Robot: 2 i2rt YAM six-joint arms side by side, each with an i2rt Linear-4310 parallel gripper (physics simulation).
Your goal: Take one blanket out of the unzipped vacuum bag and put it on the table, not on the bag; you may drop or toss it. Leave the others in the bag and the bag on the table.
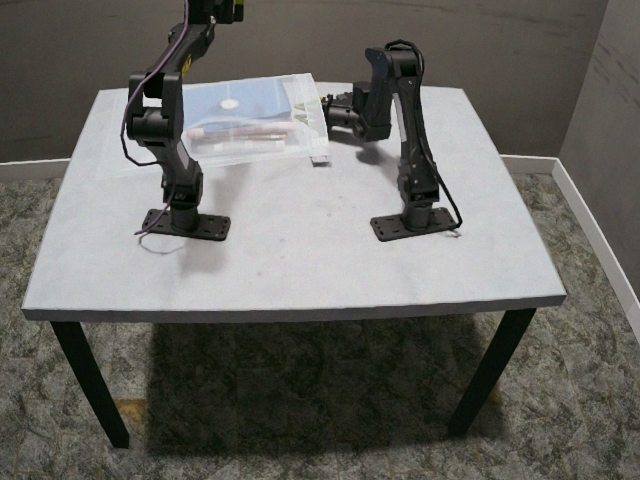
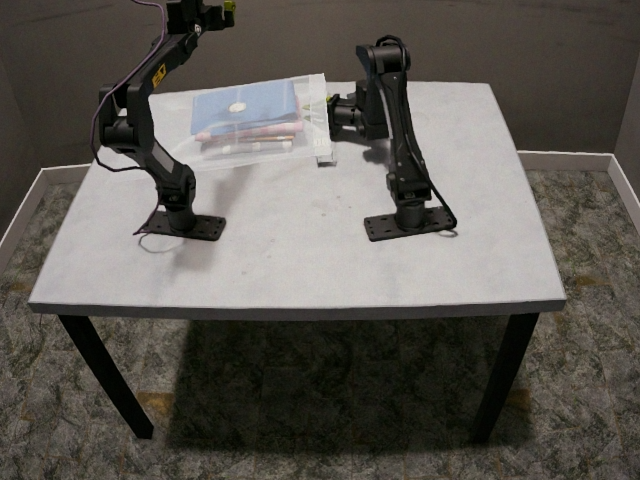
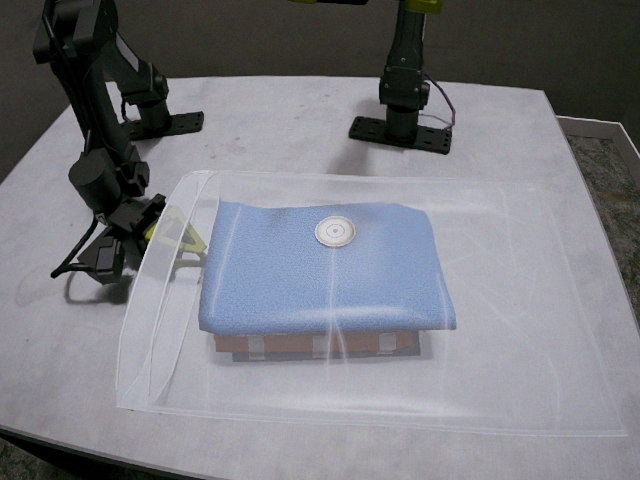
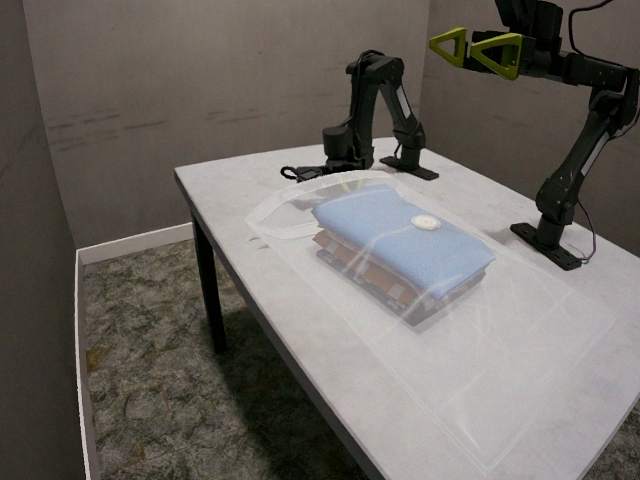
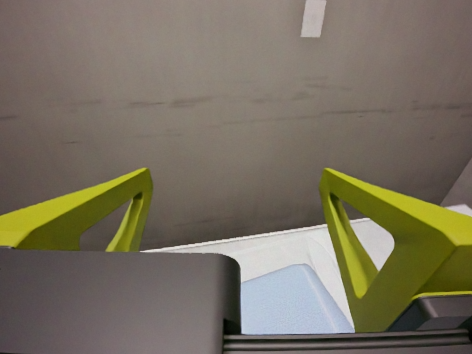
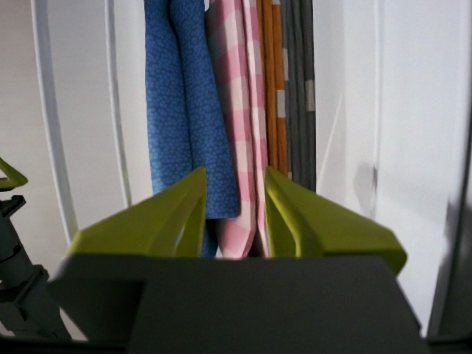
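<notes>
The clear vacuum bag (image 1: 314, 124) (image 2: 318, 121) (image 3: 506, 361) (image 4: 289, 196) lies on the table. Inside are a blue blanket (image 1: 258, 100) (image 2: 268, 100) (image 3: 284, 268) (image 4: 382, 222) (image 5: 300, 305) (image 6: 165, 100) on top, then a pink checked one (image 6: 237, 115), an orange one (image 6: 273, 115) and a dark grey one (image 6: 298, 115). My right gripper (image 1: 298, 113) (image 3: 205, 258) (image 6: 235, 176) reaches through the bag's open end; its fingers are partly open, with the blue blanket's lower fold and the pink edge between the tips. My left gripper (image 4: 451, 47) (image 5: 236, 177) is wide open, empty, high above the table.
A white round valve (image 1: 229, 104) (image 2: 237, 107) (image 3: 335, 231) (image 4: 425, 222) sits on the bag above the blue blanket. A slider (image 1: 319, 160) (image 2: 326, 160) hangs at the bag's opening corner. Both arm bases stand on the table (image 1: 310, 258) (image 2: 310, 258); walls surround it.
</notes>
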